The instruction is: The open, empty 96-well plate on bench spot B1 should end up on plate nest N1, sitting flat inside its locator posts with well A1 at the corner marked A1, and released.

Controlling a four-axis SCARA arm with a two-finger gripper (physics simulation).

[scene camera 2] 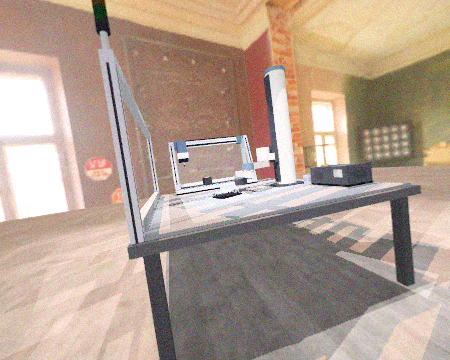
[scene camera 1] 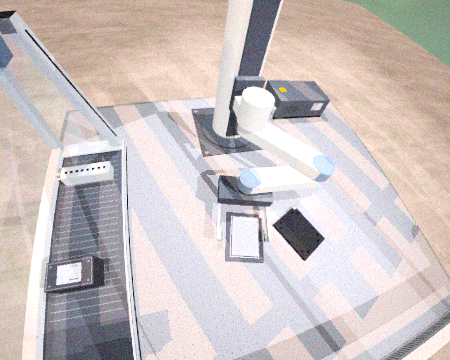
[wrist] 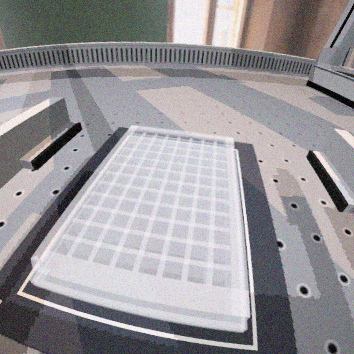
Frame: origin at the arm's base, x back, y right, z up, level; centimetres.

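Where they show: gripper, between the fingertips: (scene camera 2: 220,188) (scene camera 1: 244,240) (wrist: 192,123); arm's base, origin of its link: (scene camera 2: 287,185) (scene camera 1: 227,129).
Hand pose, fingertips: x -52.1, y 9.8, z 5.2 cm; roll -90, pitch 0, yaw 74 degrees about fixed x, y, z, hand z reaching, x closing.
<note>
Each offset is from my fingertips to the top centre of the thing. "spot": to the spot under its first point. Level surfaces: height alone.
The clear, open 96-well plate {dy -1.8, dx +2.1, dz -2.3 cm} (scene camera 1: 245,236) (wrist: 165,200) lies flat on the dark, white-outlined pad of spot B1 (scene camera 1: 244,259) (wrist: 267,240). My gripper (scene camera 1: 242,238) (wrist: 192,123) is open, with one finger on each side of the plate and a gap on both sides. Nothing is between its pads in contact. How high the fingertips are is hard to tell. The black plate nest N1 {dy -21.7, dx -1.3, dz -1.8 cm} (scene camera 1: 299,233) (scene camera 2: 227,194) lies turned at an angle beside B1, with small posts near its corners. Its A1 mark is too small to read.
A conveyor {dz +0.9 cm} (scene camera 1: 85,215) runs along the left side in scene camera 1, bearing a dark labelled box {spot: dy +47.8, dx -1.1, dz +8.0 cm} (scene camera 1: 68,274) and a white block with a row of holes {spot: dy +45.7, dx +30.1, dz +5.5 cm} (scene camera 1: 87,173). The arm's column (scene camera 1: 231,70) (scene camera 2: 285,125) and a dark grey box (scene camera 1: 297,100) (scene camera 2: 342,175) stand behind.
</note>
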